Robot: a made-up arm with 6 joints.
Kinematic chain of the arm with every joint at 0, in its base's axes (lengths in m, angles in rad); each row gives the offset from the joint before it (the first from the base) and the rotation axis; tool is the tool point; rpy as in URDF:
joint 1: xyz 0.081 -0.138 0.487 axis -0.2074 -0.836 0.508
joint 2: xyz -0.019 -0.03 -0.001 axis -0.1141 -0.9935 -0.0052
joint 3: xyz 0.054 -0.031 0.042 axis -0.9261 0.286 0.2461
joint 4: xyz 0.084 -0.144 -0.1 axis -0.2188 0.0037 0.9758
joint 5: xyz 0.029 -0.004 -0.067 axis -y
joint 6: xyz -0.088 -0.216 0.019 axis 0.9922 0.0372 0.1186
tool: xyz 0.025 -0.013 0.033 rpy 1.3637 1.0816 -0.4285
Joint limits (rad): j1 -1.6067..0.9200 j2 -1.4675..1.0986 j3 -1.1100..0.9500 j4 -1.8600..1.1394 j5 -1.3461..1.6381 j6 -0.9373..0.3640
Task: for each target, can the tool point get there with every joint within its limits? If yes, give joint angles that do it. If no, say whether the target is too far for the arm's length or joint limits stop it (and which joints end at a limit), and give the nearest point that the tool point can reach.
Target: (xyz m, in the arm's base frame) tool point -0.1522 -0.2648 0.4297
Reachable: yes | joints -0.9934 0.5142 0.1497 -1.4034 0.4323 0.1958
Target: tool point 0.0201 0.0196 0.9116
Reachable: no: joint limits stop it (at a limit: joint 1, joint 2, joint 5, joint 6) | nearest point -0.0075 0.0098 0.8400 | short by 0.077 m
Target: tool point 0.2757 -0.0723 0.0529
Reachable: no: joint limits stop it (at a limit: joint 3, joint 5, joint 6) | nearest point 0.2380 -0.1439 0.1405 | short by 0.119 m
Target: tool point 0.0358 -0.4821 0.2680
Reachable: yes | joints -0.3012 0.1000 -0.3988 -0.1200 0.1148 -0.2893
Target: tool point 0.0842 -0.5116 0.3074
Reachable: yes | joints -0.4838 0.4703 -0.4773 -0.2117 -0.8578 -0.4142
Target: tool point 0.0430 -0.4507 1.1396
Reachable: no: too far | nearest point 0.0584 -0.3947 0.9678 | short by 0.181 m
